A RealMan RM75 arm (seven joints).
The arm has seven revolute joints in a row. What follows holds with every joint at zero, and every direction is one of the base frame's.
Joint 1 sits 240.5 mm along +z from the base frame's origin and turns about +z.
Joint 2 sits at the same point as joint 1 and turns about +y.
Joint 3 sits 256 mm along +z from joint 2 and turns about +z.
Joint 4 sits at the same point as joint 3 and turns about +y.
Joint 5 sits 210 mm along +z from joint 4 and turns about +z.
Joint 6 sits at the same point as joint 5 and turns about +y.
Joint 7 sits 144 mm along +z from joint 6 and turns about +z.
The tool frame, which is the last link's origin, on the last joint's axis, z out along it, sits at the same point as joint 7; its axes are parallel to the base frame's.
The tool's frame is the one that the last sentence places.
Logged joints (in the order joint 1, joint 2, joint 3, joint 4, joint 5, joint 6, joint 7), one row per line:
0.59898 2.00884 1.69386 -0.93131 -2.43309 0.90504 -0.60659
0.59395 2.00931 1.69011 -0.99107 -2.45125 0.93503 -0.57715
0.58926 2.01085 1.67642 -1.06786 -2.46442 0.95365 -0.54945
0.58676 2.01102 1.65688 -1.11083 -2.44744 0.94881 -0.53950
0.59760 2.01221 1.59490 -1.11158 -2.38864 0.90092 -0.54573
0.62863 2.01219 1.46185 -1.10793 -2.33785 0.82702 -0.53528
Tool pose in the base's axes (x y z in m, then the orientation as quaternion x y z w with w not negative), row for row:
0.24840 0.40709 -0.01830 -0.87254 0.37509 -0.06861 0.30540
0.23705 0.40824 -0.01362 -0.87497 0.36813 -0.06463 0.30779
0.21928 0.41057 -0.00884 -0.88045 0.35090 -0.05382 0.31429
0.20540 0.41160 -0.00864 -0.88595 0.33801 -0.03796 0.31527
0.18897 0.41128 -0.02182 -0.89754 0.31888 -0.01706 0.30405
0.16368 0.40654 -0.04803 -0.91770 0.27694 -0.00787 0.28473
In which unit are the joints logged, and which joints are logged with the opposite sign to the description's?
The joints are logged in radians. Opposite sign: joint 4.
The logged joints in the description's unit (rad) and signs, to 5 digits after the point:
0.59898 2.00884 1.69386 0.93131 -2.43309 0.90504 -0.60659
0.59395 2.00931 1.69011 0.99107 -2.45125 0.93503 -0.57715
0.58926 2.01085 1.67642 1.06786 -2.46442 0.95365 -0.54945
0.58676 2.01102 1.65688 1.11083 -2.44744 0.94881 -0.53950
0.59760 2.01221 1.59490 1.11158 -2.38864 0.90092 -0.54573
0.62863 2.01219 1.46185 1.10793 -2.33785 0.82702 -0.53528

